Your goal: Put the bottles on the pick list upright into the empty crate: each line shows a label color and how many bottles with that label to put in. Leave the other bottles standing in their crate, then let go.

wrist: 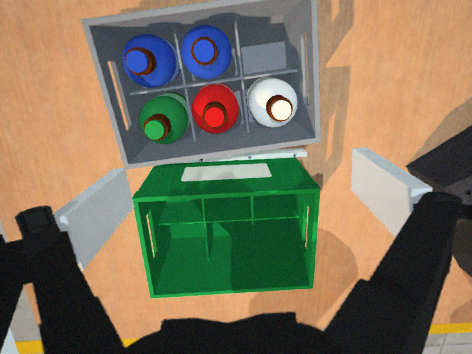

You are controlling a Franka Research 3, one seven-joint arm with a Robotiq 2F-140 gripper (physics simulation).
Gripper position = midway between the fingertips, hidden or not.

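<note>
I can see a white bottle [273,103] here, and a red bottle [215,109] as well. My own gripper [238,178] is visible to me too.
</note>
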